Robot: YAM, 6 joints.
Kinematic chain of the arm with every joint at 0, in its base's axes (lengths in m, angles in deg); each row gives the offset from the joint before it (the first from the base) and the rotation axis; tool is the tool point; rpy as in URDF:
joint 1: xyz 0 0 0.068 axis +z
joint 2: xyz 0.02 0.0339 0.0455 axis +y
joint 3: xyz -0.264 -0.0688 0 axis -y
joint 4: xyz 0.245 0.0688 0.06 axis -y
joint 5: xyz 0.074 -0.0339 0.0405 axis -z
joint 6: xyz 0.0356 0 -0.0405 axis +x
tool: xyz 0 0 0 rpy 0 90 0
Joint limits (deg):
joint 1: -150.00..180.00
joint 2: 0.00..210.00
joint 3: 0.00..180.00
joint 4: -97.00..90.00
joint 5: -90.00..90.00
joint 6: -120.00..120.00
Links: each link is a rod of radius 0.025 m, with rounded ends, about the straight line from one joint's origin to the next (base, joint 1, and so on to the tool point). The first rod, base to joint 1, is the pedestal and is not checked.
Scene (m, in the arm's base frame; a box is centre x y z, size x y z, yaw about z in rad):
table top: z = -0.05
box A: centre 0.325 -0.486 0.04 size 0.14 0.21 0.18 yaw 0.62
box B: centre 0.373 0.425 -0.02 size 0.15 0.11 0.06 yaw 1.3
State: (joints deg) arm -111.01 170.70 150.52 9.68 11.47 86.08
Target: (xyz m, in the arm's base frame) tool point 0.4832 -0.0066 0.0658
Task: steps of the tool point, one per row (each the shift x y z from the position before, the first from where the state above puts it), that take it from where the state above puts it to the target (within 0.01 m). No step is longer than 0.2 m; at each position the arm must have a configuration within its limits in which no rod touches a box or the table.
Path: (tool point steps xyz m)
1: 0.1499 -0.0316 0.0300
2: 0.1509 0.0092 0.0292
3: 0.1402 0.0480 0.0275
4: 0.1194 0.0817 0.0258
5: 0.0954 0.1026 -0.0435
6: 0.0598 0.1227 -0.0411
7: 0.0206 0.1299 -0.0373
8: -0.0176 0.1242 -0.0329

